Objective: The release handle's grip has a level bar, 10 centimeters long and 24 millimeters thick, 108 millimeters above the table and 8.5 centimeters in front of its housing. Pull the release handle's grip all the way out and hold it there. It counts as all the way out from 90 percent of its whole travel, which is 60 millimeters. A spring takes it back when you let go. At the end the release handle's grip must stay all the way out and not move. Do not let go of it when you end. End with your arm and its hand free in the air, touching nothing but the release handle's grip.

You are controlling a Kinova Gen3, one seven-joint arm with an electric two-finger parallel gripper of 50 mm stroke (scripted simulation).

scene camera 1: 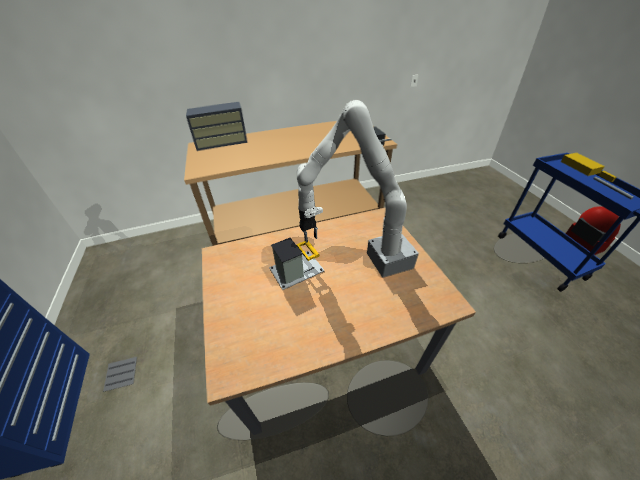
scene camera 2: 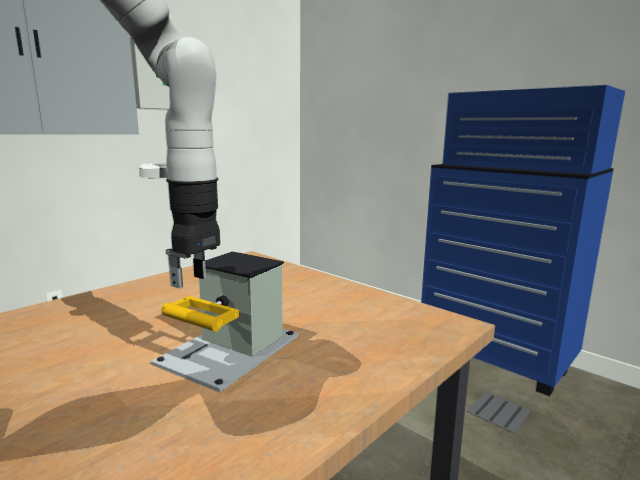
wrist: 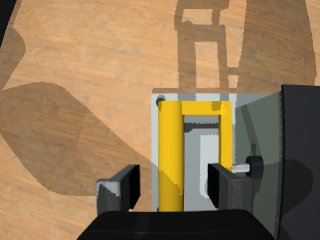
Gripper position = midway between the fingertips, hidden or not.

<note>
I see my gripper (scene camera 2: 188,282) and a grey base plate (scene camera 2: 210,365).
My gripper is seen too in the wrist view (wrist: 173,179). The grey base plate also shows in the wrist view (wrist: 201,134).
</note>
